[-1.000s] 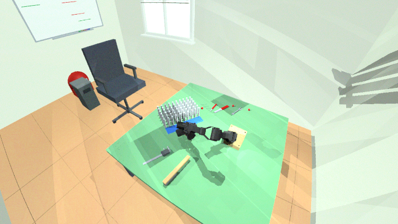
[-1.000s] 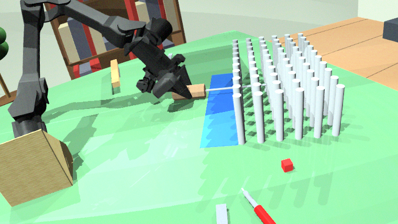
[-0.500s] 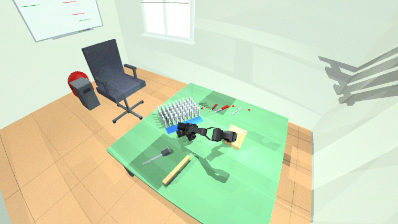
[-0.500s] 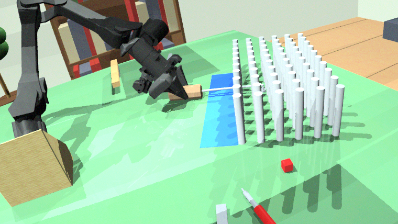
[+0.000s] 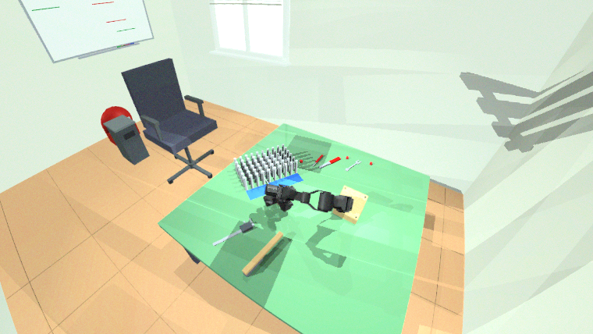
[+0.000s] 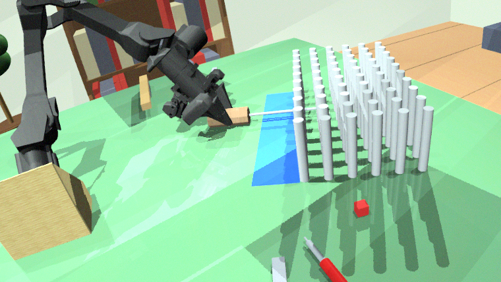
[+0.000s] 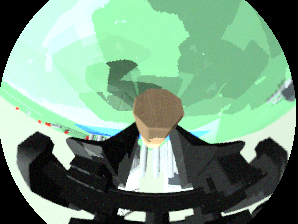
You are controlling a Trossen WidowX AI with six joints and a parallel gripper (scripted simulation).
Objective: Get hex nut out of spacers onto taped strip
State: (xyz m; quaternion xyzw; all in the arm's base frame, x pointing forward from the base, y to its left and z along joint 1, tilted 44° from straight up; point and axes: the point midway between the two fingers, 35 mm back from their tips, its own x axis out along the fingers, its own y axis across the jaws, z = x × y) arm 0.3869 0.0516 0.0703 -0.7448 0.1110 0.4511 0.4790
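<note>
Right now my gripper tip is 8 cm short of the hook tool and 6 cm to the left of it. Round my gripper tip: red-handled screwdriver (42 cm to the right, 10 cm behind); then blue taped strip (10 cm to the right, 6 cm ahead, 1 cm below); then small hex nut (16 cm ahead, 12 cm to the right, 1 cm below).
</note>
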